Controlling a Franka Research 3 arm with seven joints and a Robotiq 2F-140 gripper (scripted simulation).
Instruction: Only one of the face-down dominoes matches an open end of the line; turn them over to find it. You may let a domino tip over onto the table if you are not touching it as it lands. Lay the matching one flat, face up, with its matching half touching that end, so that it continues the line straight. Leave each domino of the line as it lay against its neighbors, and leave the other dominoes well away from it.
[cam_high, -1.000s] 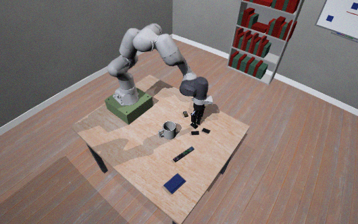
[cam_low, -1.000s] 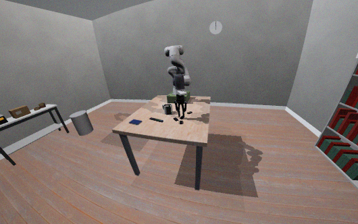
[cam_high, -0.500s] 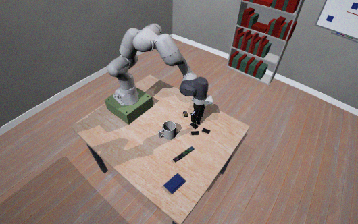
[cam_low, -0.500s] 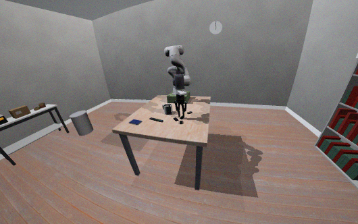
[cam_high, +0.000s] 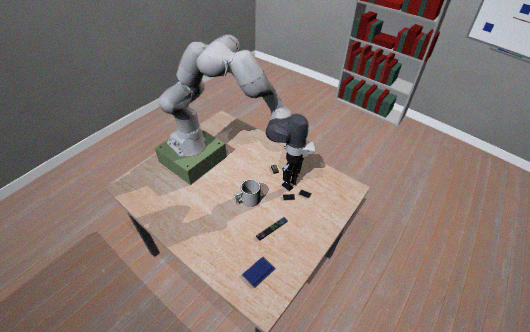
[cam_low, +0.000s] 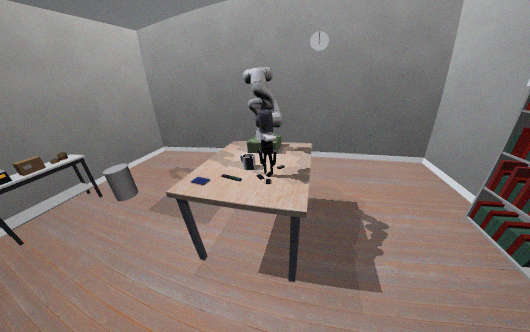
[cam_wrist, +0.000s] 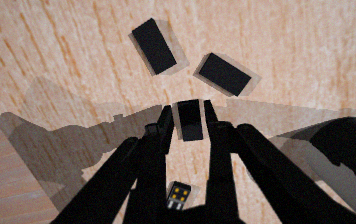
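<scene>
My gripper is now 20 mm past the black domino and 50 mm above it. Also, from my hand: blue book: 150 mm ahead, 460 mm to the right, 50 mm below; then grey mug: 120 mm behind, 180 mm to the right, 10 mm below.
</scene>
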